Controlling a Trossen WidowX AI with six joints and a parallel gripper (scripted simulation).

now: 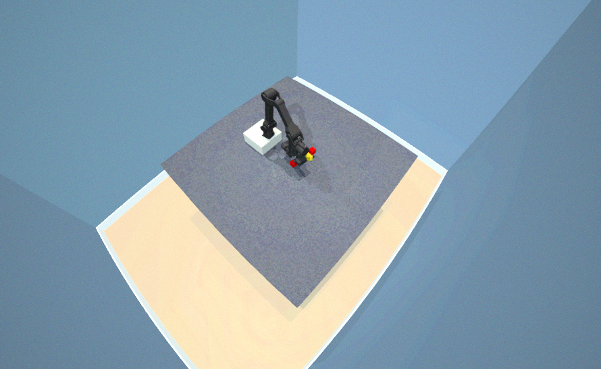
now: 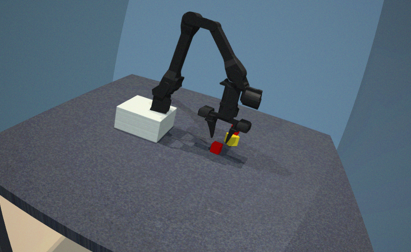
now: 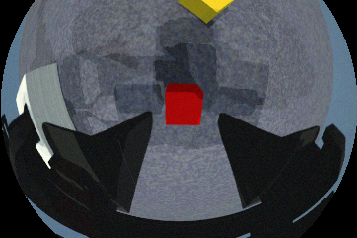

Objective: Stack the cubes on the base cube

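Right now the red cube is 7 cm ahead of my gripper tip, 12 cm to the left of it and 1 cm above it.
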